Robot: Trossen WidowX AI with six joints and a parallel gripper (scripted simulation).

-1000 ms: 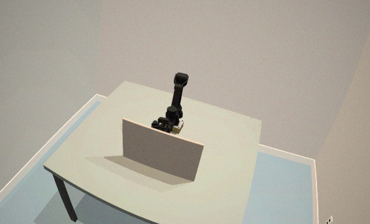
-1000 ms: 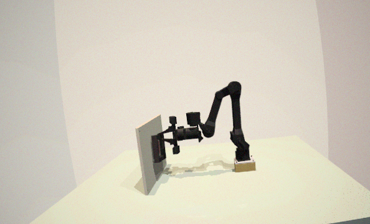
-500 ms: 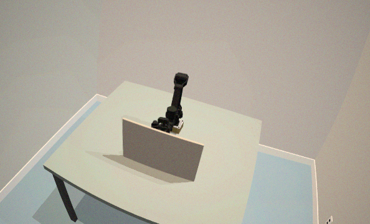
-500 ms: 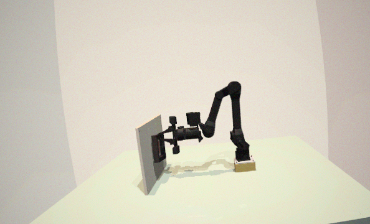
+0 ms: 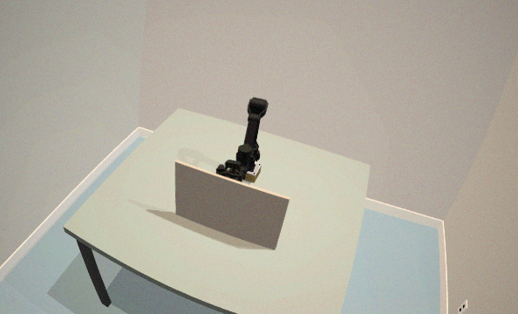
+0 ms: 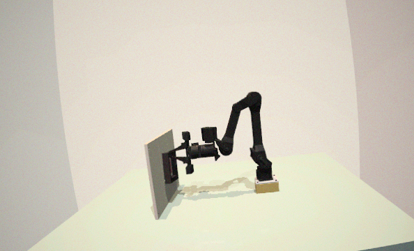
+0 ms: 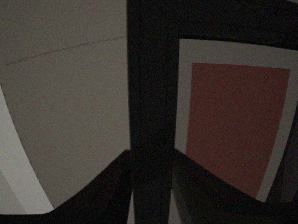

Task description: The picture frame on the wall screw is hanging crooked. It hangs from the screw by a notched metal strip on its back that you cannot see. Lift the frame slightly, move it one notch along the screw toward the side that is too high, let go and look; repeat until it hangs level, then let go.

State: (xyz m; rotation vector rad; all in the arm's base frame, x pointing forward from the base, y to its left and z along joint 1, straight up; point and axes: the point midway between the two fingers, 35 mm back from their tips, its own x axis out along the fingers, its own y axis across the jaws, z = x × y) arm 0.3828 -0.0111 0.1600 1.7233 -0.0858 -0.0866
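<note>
Right now my gripper tip is 10 mm short of the picture frame, 10 mm to the right of it and 50 mm above it. From my gripper tip the other things lie so: beige wall panel (20 mm ahead, 10 mm to the left, 60 mm below).
</note>
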